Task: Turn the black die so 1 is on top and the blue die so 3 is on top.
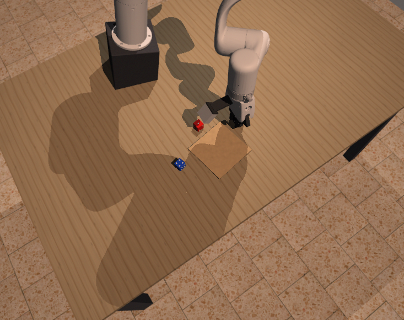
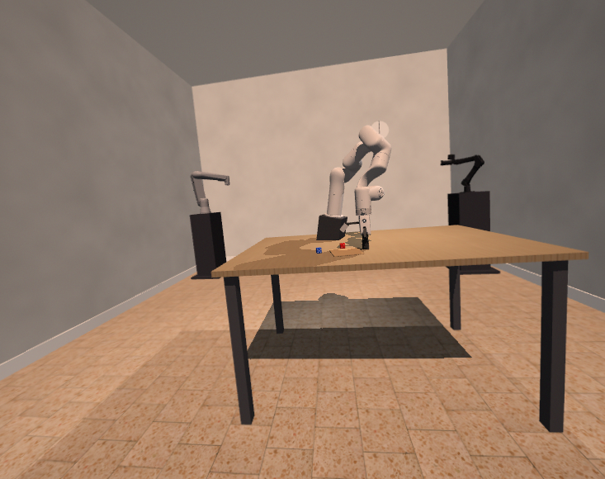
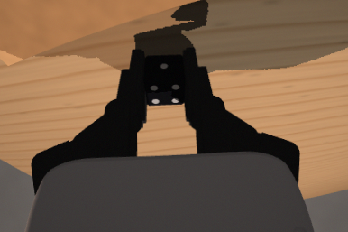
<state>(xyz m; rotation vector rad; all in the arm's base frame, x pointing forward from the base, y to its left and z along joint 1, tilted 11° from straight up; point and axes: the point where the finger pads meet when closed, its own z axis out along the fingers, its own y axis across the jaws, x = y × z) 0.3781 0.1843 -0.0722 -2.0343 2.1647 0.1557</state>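
Right now the black die is 1 cm below my hand. From my hand the other things lie so: tan mat 10 cm to the right, 6 cm ahead, 2 cm below; then red die 12 cm to the right, 5 cm behind, 1 cm below; then blue die 23 cm to the right, 4 cm ahead, 1 cm below.
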